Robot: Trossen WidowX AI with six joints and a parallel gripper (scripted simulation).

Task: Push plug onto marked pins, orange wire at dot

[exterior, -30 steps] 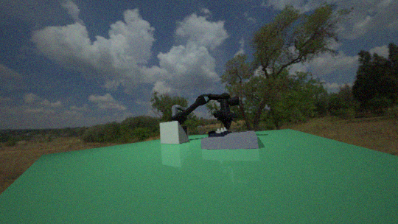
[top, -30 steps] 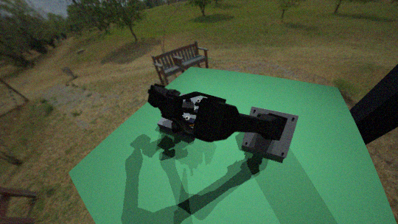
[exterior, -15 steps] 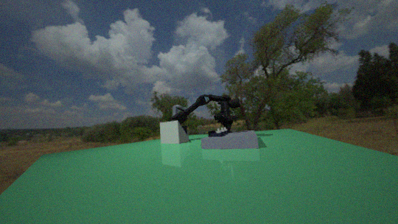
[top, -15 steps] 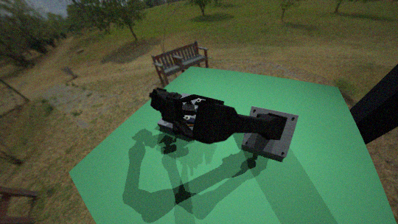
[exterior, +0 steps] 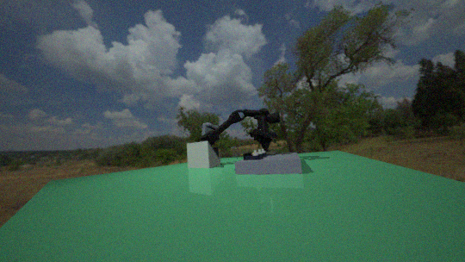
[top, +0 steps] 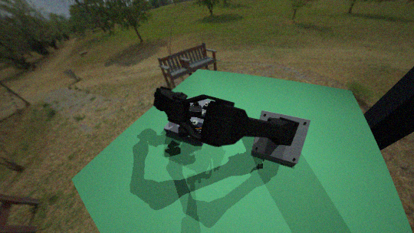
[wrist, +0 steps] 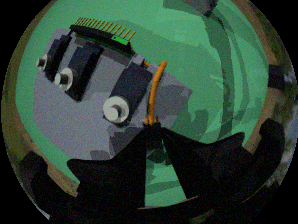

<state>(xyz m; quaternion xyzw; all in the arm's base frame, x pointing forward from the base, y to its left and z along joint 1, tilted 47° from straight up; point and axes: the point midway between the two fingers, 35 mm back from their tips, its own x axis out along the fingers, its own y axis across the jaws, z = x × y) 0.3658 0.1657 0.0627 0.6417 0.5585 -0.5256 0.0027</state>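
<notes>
The servo lies 120 mm to the right of my gripper tip and 20 mm below it. From my gripper tip the other things lie so: holder (110 mm to the right, 110 mm ahead, 50 mm below).
</notes>
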